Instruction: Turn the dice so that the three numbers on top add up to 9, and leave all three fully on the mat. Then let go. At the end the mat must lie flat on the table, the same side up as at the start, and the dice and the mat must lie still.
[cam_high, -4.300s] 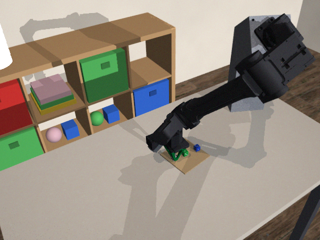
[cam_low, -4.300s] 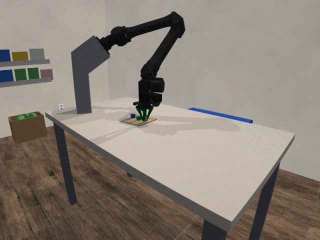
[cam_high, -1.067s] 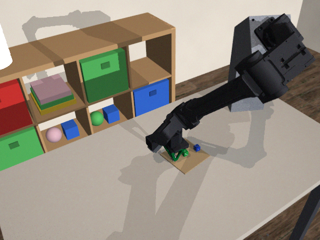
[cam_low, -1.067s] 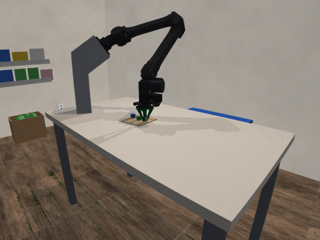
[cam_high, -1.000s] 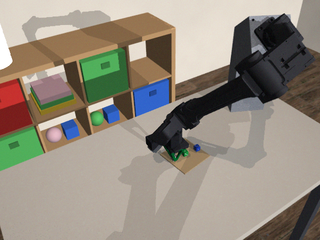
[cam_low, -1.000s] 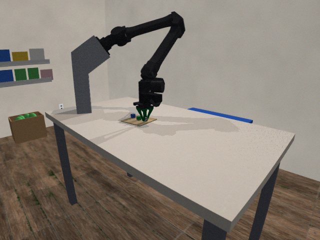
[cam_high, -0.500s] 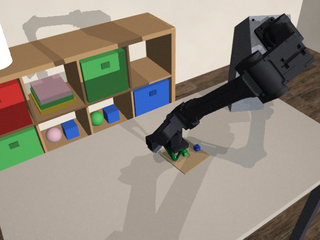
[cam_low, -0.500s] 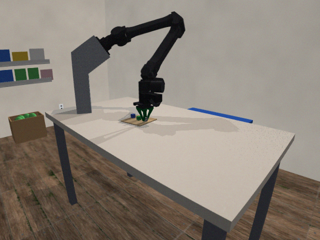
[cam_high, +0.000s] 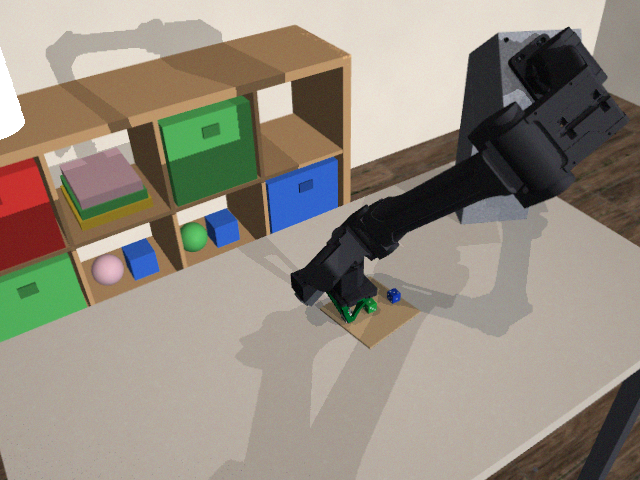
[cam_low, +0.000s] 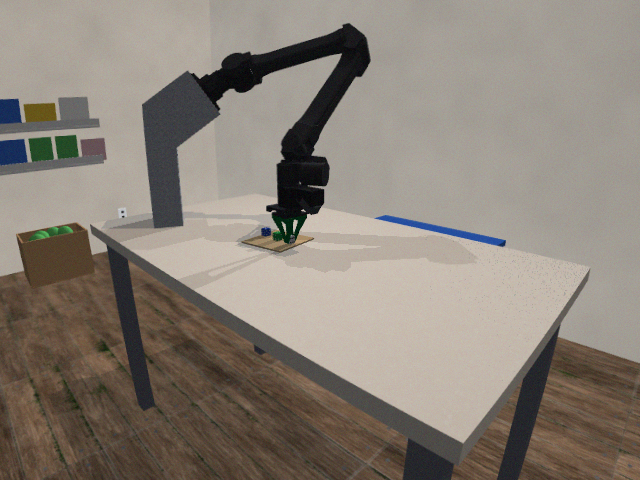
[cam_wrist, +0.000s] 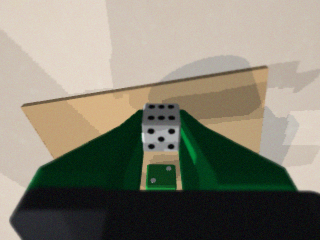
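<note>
The white die is right at my hand. The rest, counted from my hand: tan mat: 50 mm behind, 10 mm below; green die: 50 mm behind; blue die: 110 mm behind, 10 mm to the right.
</note>
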